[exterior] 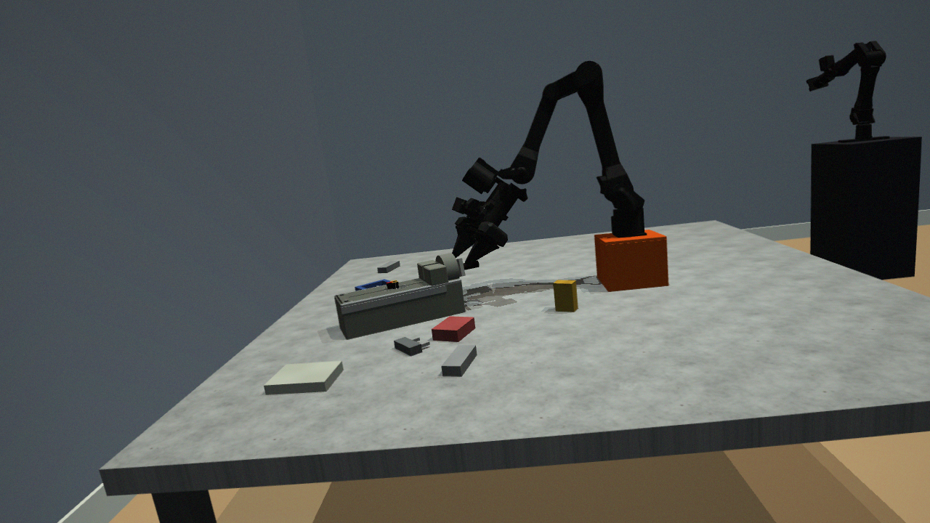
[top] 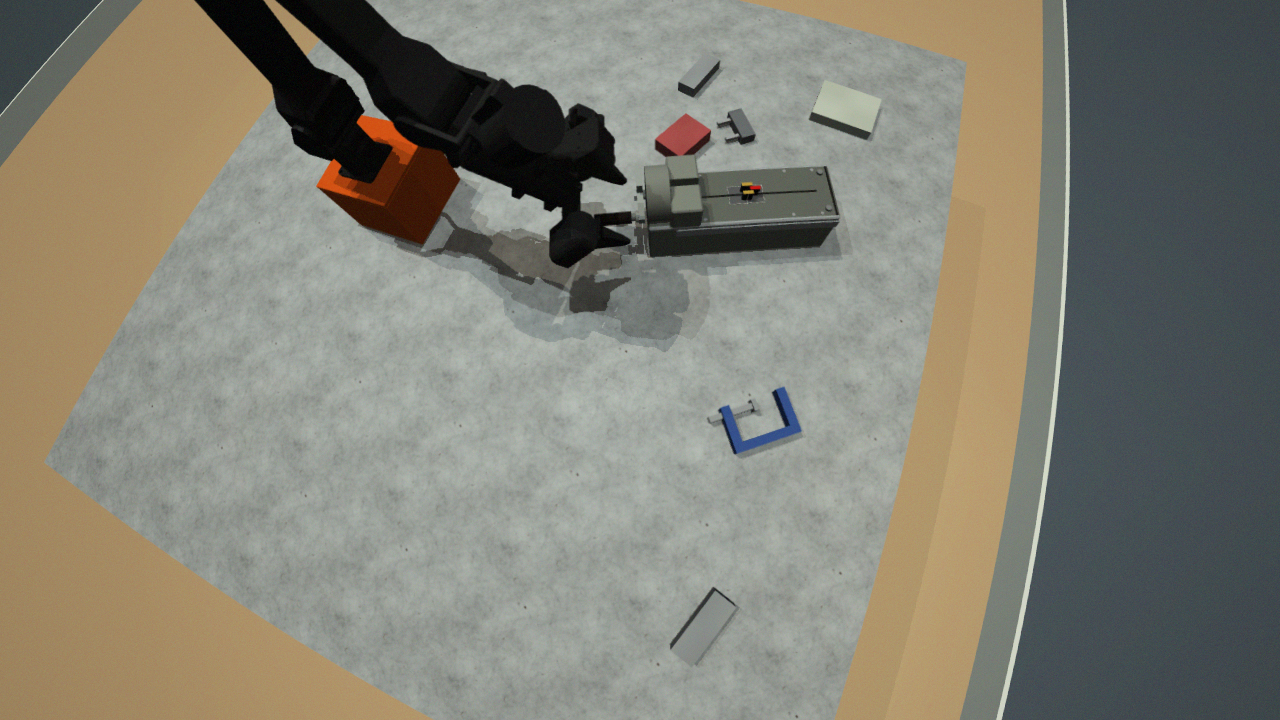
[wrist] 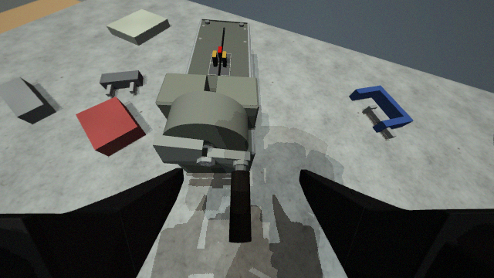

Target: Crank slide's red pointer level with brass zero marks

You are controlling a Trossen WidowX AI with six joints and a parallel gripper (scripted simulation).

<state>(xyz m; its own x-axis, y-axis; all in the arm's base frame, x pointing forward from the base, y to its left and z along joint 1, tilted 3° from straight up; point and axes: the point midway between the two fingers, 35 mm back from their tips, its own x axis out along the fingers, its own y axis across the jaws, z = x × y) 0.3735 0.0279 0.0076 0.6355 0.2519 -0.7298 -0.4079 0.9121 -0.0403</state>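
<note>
My gripper tip is 20 mm past the black crank handle, 20 mm above it and 10 mm to the left of it. Round my gripper tip: red pointer 150 mm ahead, 100 mm to the left, 20 mm below; yellow block 220 mm behind, 130 mm to the left, 70 mm below; red block 220 mm to the left, 90 mm below, 10 mm ahead.
</note>
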